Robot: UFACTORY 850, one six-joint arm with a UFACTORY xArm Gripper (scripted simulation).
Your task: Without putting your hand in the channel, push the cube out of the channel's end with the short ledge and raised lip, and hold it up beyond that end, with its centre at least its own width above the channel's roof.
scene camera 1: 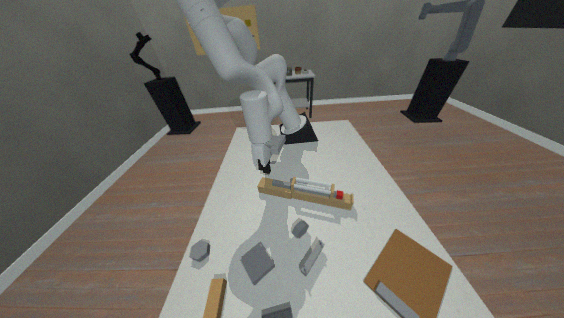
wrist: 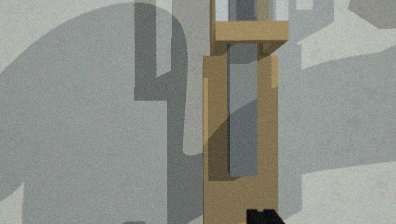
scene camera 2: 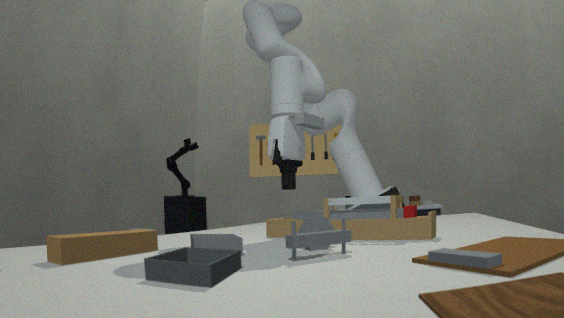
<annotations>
same spot on channel: (wrist: 220, 190) = (scene camera 1: 271, 180)
</annotations>
